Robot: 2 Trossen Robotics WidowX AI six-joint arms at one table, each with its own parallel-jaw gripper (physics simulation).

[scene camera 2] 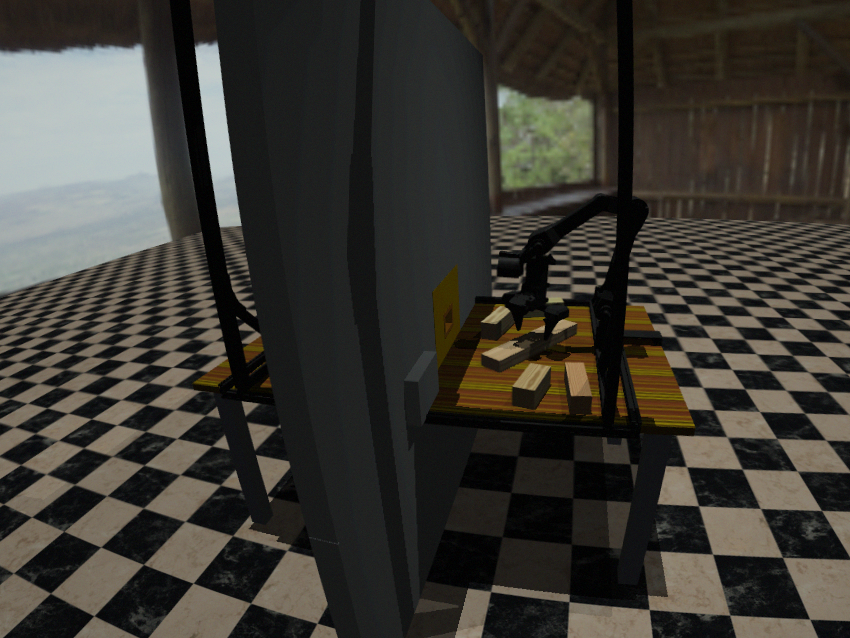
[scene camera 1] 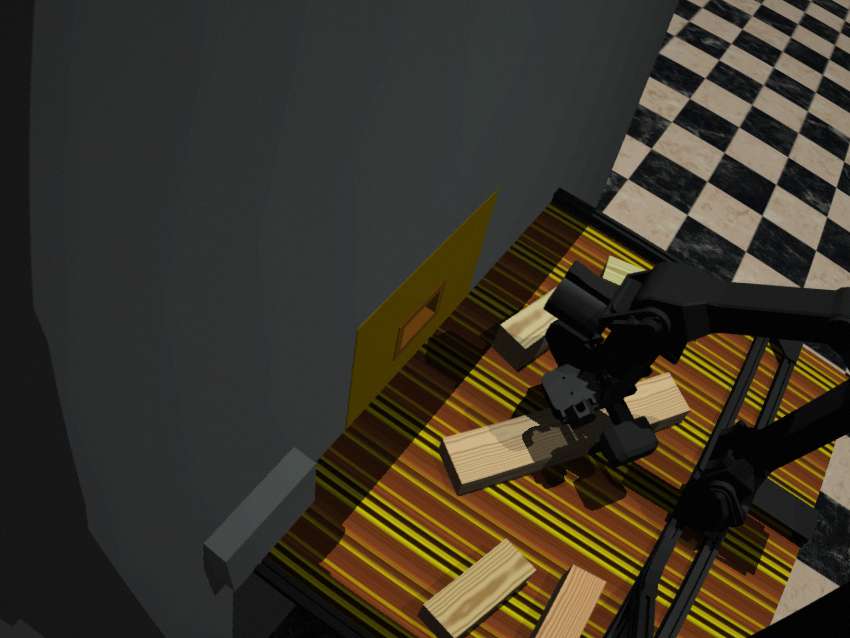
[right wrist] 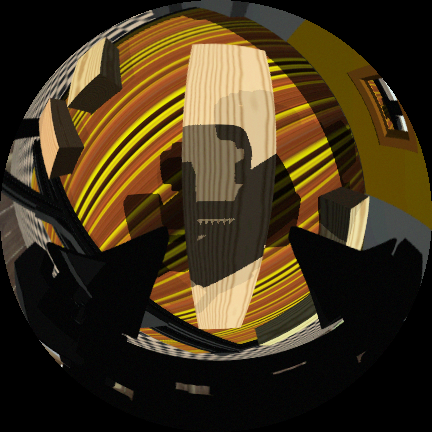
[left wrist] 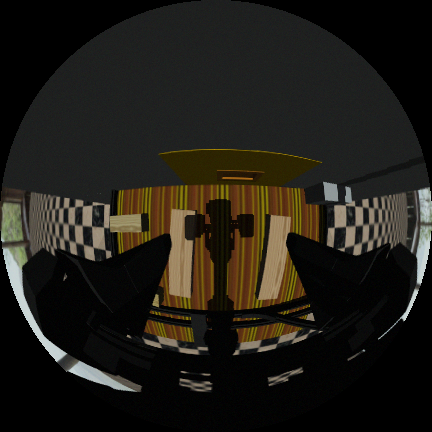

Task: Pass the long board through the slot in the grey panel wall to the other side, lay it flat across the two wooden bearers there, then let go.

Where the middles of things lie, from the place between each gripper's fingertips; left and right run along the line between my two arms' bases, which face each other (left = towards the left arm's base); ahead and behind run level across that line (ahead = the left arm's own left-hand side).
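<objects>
The grey block [scene camera 1: 239, 544] is 340 mm behind my right hand, and from that same right hand it is also 260 mm to the left and 10 mm above.
My left hand is 340 mm past the grey block, and it is 130 mm to the left of the block and 240 mm above it.
</objects>
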